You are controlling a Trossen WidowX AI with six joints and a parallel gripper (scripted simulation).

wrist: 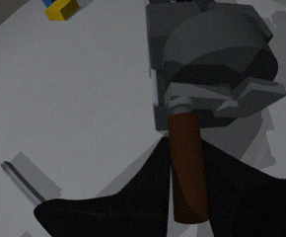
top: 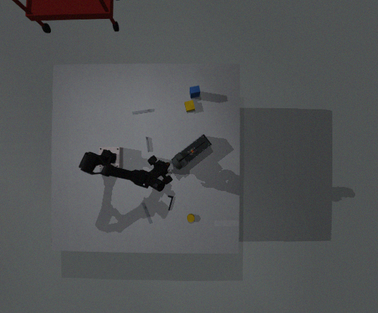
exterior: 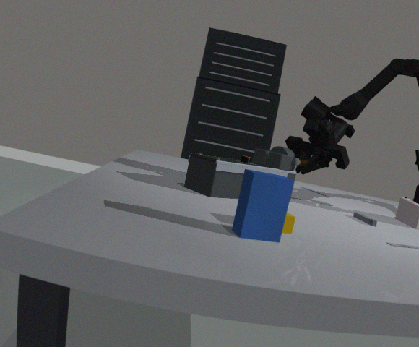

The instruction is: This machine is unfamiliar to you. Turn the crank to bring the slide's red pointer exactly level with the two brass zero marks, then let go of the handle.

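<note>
Now: the brown crank handle 10 mm behind my gripper tip, 10 mm to the right of it and 20 mm above it. From my gripper tip the other things lie so: red pointer 140 mm ahead, 100 mm to the left, 10 mm above; then black hex key 40 mm ahead, 250 mm to the right, 70 mm below; then yellow block 80 mm ahead, 400 mm to the left, 60 mm below.
</note>
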